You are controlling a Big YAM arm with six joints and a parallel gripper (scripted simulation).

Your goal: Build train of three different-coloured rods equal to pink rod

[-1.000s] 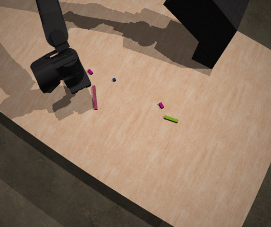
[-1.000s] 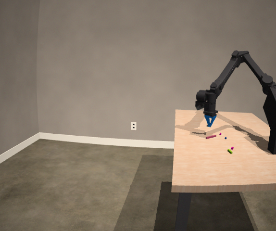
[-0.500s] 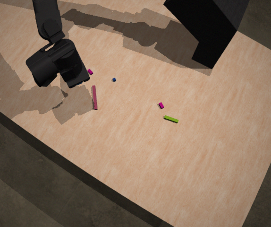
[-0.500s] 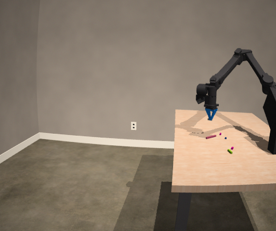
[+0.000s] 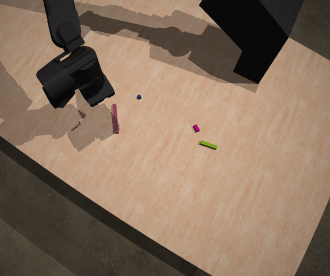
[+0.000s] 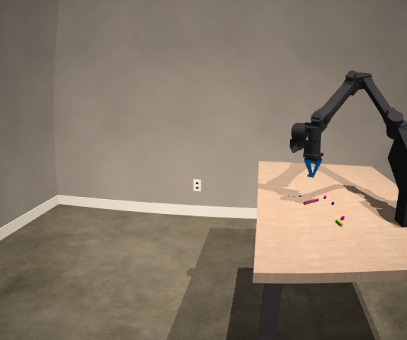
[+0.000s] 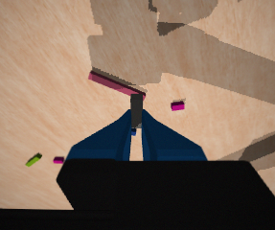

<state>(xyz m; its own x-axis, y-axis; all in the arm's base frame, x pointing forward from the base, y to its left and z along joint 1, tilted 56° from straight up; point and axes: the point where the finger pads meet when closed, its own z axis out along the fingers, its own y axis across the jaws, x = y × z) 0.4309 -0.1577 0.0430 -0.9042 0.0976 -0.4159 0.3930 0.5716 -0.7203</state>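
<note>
Now: the blue rod 110 mm below my hand, 100 mm behind it and 50 mm to the left of it. Also, from my hand: grey rod 10 mm below, 10 mm ahead; then pink rod 110 mm below, 30 mm to the left; then lime rod 300 mm to the left, 110 mm below, 90 mm behind.
</note>
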